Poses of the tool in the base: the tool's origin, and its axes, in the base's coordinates. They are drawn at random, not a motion.
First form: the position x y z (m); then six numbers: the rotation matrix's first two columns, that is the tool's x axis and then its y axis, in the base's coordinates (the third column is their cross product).
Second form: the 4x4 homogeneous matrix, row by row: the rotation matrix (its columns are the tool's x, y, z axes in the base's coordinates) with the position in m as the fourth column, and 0 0 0 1 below. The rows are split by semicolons. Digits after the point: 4 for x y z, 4 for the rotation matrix.
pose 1, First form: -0.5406 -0.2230 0.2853 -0.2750 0.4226 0.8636 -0.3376 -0.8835 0.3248
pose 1, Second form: -0.2750 -0.3376 0.9003 -0.5406; 0.4226 -0.8835 -0.2022 -0.2230; 0.8636 0.3248 0.3856 0.2853; 0 0 0 1
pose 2, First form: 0.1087 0.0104 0.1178 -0.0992 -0.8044 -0.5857 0.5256 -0.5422 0.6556
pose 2, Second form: -0.0992 0.5256 -0.8449 0.1087; -0.8044 -0.5422 -0.2428 0.0104; -0.5857 0.6556 0.4766 0.1178; 0 0 0 1
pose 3, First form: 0.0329 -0.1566 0.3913 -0.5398 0.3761 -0.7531 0.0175 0.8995 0.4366
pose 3, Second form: -0.5398 0.0175 0.8416 0.0329; 0.3761 0.8995 0.2225 -0.1566; -0.7531 0.4366 -0.4921 0.3913; 0 0 0 1
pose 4, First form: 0.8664 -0.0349 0.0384 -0.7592 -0.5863 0.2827 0.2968 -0.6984 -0.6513
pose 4, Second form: -0.7592 0.2968 0.5793 0.8664; -0.5863 -0.6984 -0.4106 -0.0349; 0.2827 -0.6513 0.7042 0.0384; 0 0 0 1
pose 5, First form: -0.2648 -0.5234 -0.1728 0.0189 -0.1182 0.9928 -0.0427 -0.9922 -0.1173
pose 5, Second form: 0.0189 -0.0427 0.9989 -0.2648; -0.1182 -0.9922 -0.0402 -0.5234; 0.9928 -0.1173 -0.0238 -0.1728; 0 0 0 1
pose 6, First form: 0.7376 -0.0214 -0.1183 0.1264 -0.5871 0.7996 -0.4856 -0.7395 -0.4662
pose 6, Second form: 0.1264 -0.4856 0.8650 0.7376; -0.5871 -0.7395 -0.3294 -0.0214; 0.7996 -0.4662 -0.3786 -0.1183; 0 0 0 1
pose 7, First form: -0.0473 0.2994 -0.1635 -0.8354 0.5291 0.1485 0.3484 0.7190 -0.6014
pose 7, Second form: -0.8354 0.3484 -0.4250 -0.0473; 0.5291 0.7190 -0.4507 0.2994; 0.1485 -0.6014 -0.7850 -0.1635; 0 0 0 1
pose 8, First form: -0.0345 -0.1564 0.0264 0.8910 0.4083 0.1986 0.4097 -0.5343 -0.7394
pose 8, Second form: 0.8910 0.4097 -0.1958 -0.0345; 0.4083 -0.5343 0.7402 -0.1564; 0.1986 -0.7394 -0.6433 0.0264; 0 0 0 1
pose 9, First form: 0.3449 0.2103 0.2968 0.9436 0.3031 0.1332 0.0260 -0.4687 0.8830
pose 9, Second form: 0.9436 0.0260 0.3301 0.3449; 0.3031 -0.4687 -0.8297 0.2103; 0.1332 0.8830 -0.4501 0.2968; 0 0 0 1
